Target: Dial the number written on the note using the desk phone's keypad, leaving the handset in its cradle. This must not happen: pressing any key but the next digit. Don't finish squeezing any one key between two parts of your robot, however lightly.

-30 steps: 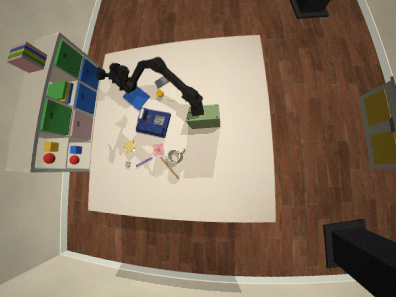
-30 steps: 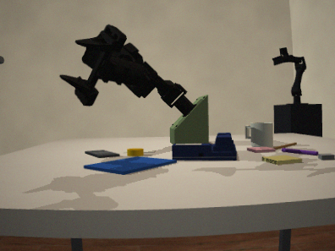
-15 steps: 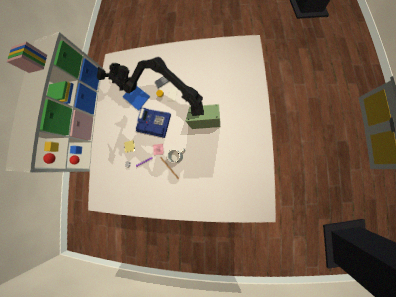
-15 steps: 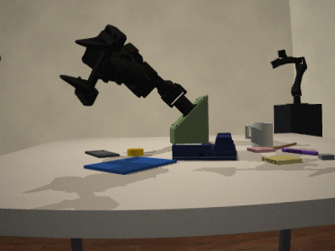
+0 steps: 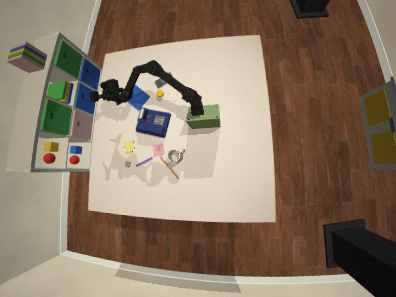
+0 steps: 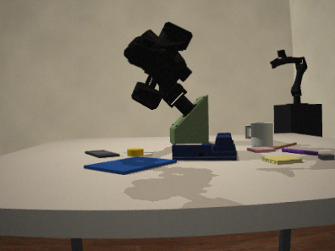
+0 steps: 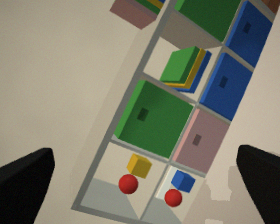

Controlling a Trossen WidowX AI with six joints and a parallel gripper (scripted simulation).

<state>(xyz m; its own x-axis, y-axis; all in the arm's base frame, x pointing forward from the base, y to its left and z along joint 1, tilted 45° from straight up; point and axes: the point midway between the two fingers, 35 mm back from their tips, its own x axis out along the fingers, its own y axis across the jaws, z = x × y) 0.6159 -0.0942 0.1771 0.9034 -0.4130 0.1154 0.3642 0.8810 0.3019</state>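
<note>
Now: hand 34 cm past the 8 key, 17 cm to the right of it and 19 cm above it. From my hand the other things lie so: dark blue desk phone 28 cm behind, 17 cm to the left, 20 cm below; blue book 14 cm behind, 5 cm to the right, 22 cm below; handset 27 cm behind, 23 cm to the left, 18 cm below.
</note>
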